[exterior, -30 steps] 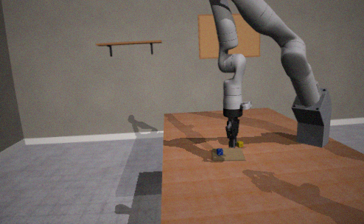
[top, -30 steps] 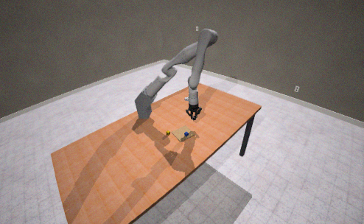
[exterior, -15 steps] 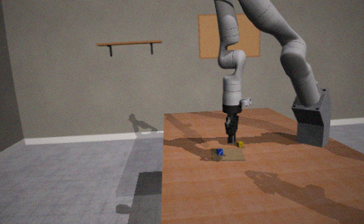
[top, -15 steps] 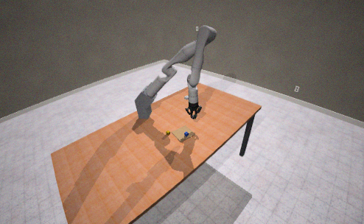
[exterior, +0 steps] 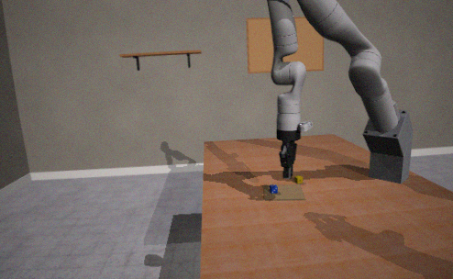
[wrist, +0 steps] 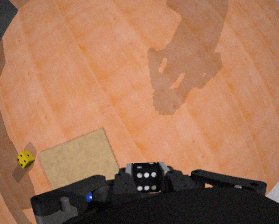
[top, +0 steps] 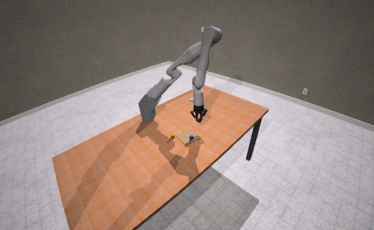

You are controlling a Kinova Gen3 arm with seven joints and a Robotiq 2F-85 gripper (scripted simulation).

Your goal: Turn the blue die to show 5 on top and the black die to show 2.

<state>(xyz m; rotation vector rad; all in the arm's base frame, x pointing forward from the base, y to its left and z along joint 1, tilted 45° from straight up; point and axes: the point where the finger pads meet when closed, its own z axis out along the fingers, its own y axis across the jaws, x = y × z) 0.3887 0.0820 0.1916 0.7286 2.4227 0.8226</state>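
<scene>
My gripper is now 11 cm to the left of the tan mat and 12 cm above it. From my hand the other things lie so: blue die (4 cm ahead, 11 cm to the right, 10 cm below); then yellow die (8 cm behind, 21 cm to the right, 11 cm below); then black die (1 cm below).
</scene>
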